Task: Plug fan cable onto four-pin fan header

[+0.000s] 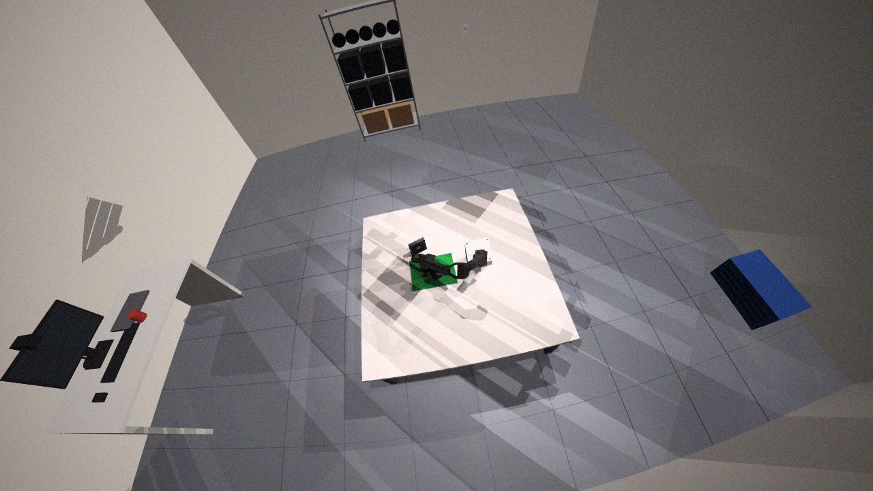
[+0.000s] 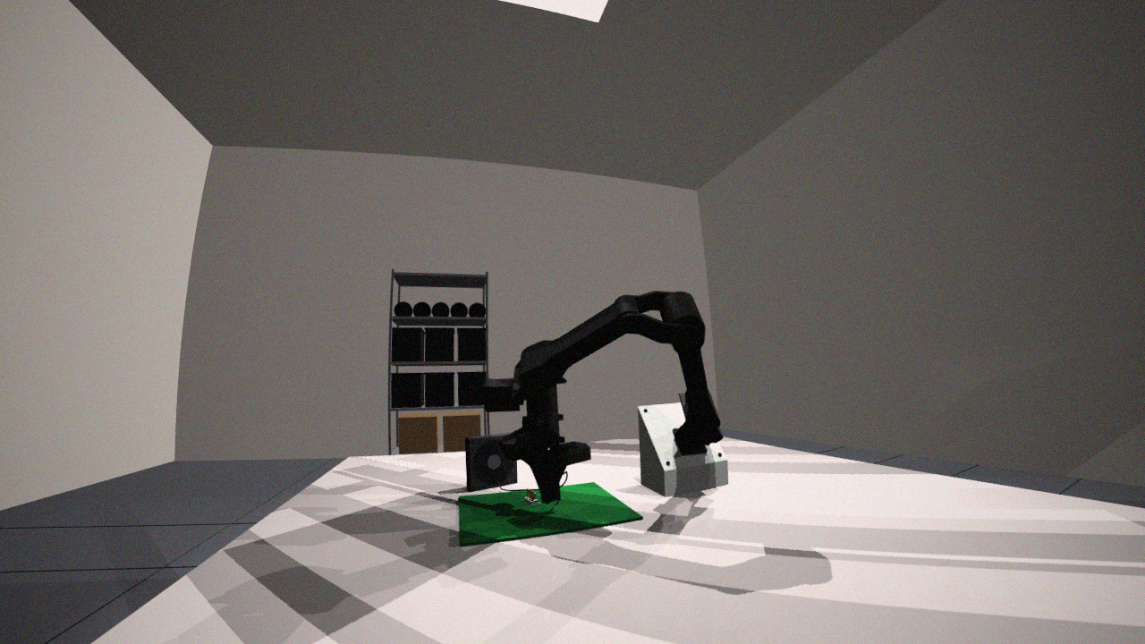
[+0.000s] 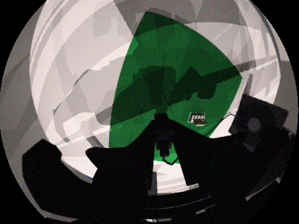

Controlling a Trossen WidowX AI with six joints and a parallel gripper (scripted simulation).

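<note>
My gripper tip is 80 mm to the left of the pale four-pin header, 40 mm above it and 20 mm short of it. The rest, counted from my gripper tip: green board 50 mm below, 40 mm to the right, 10 mm ahead; dark plug 10 mm behind, 10 mm above; black fan 220 mm to the right, 80 mm ahead, 20 mm above.
</note>
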